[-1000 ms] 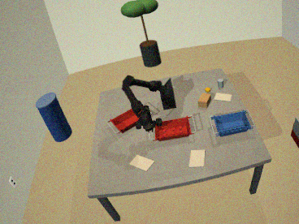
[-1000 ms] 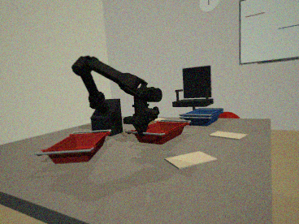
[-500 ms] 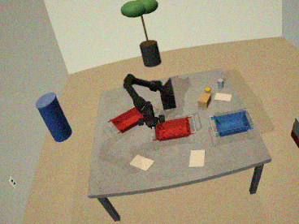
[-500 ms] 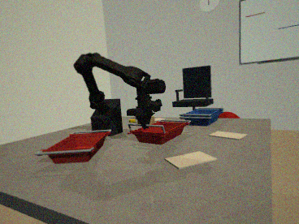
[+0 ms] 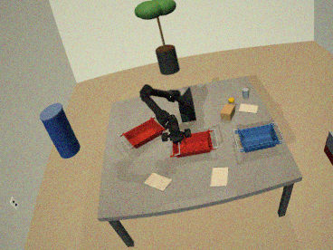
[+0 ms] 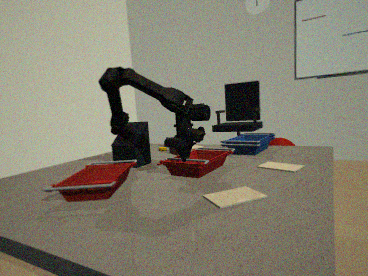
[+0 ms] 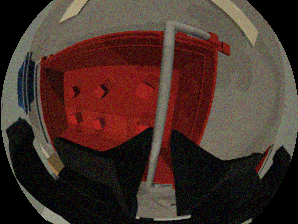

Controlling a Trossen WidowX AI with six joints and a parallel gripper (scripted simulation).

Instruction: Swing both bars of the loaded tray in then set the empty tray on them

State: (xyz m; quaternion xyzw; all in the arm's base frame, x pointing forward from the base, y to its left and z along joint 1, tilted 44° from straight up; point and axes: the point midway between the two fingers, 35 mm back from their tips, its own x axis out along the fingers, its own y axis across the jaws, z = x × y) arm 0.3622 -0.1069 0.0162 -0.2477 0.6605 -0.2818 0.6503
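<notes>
Right now my gripper tip is 24 cm to the left of the red tray, 21 cm past it and 1 cm above it. Round my gripper tip: grey cylinder 62 cm to the left, 48 cm behind, 2 cm below; then small yellow piece 48 cm to the left, 45 cm behind, 5 cm below; then tan block 40 cm to the left, 28 cm behind, 3 cm below.
</notes>
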